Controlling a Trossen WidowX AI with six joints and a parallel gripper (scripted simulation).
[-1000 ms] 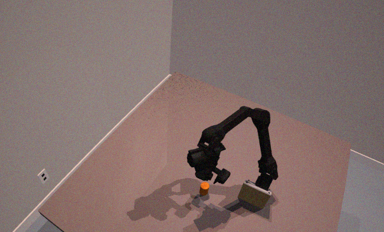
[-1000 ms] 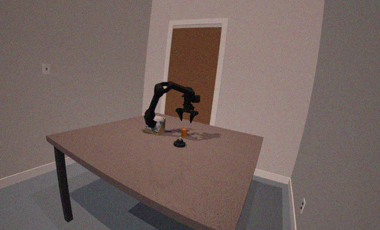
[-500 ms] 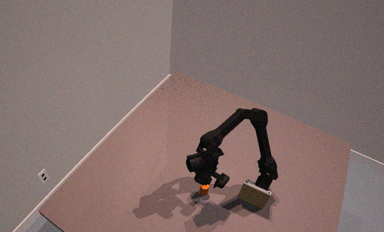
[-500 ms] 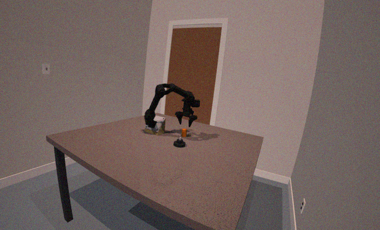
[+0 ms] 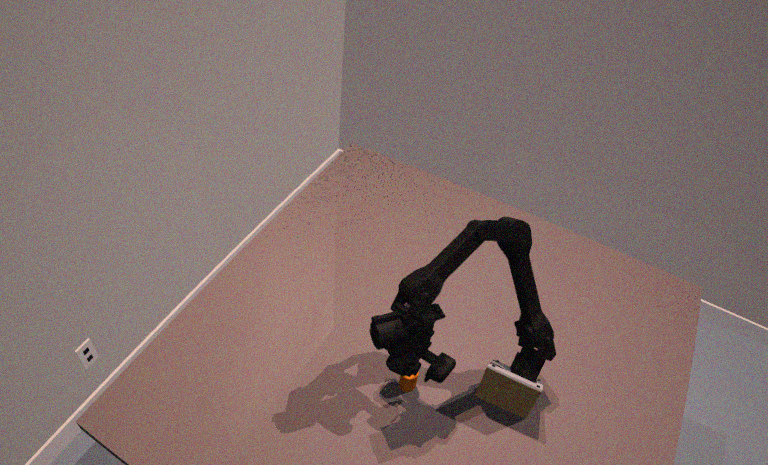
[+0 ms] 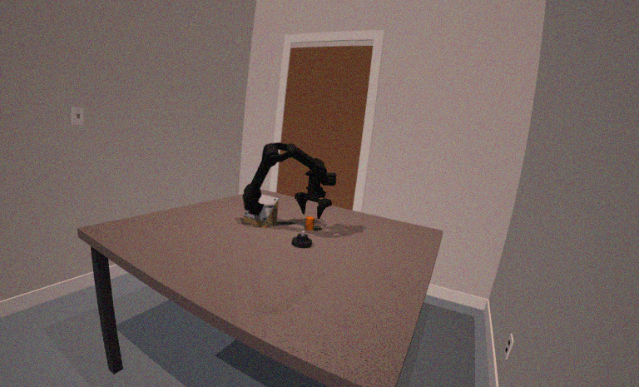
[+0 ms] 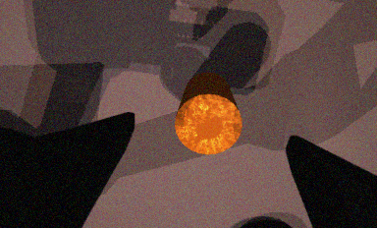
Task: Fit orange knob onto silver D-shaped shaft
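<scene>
Right now my gripper tip is 20 mm above the orange knob. Also, from my gripper tip: round pedestal (70 mm ahead, 200 mm to the right, 40 mm below).
</scene>
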